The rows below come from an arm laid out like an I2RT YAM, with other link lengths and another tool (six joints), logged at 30 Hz.
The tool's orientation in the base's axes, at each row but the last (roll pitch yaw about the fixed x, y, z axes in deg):
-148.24 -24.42 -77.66
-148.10 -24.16 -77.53
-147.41 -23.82 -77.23
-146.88 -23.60 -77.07
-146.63 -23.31 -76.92
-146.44 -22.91 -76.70
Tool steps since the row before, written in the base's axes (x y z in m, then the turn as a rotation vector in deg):
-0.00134 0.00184 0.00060 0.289 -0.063 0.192
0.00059 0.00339 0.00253 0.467 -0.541 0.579
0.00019 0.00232 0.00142 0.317 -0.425 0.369
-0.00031 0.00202 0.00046 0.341 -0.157 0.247
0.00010 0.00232 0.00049 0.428 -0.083 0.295
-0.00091 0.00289 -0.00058 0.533 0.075 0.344
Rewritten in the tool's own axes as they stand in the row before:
-0.00165 0.00004 -0.00168 0.192 -0.294 0.036
-0.00187 -0.00302 -0.00237 0.811 -0.431 -0.051
-0.00146 -0.00177 -0.00147 0.592 -0.258 -0.004
-0.00168 -0.00080 -0.00095 0.309 -0.322 0.050
-0.00186 -0.00125 -0.00077 0.280 -0.443 0.051
-0.00301 -0.00017 -0.00066 0.180 -0.611 0.048

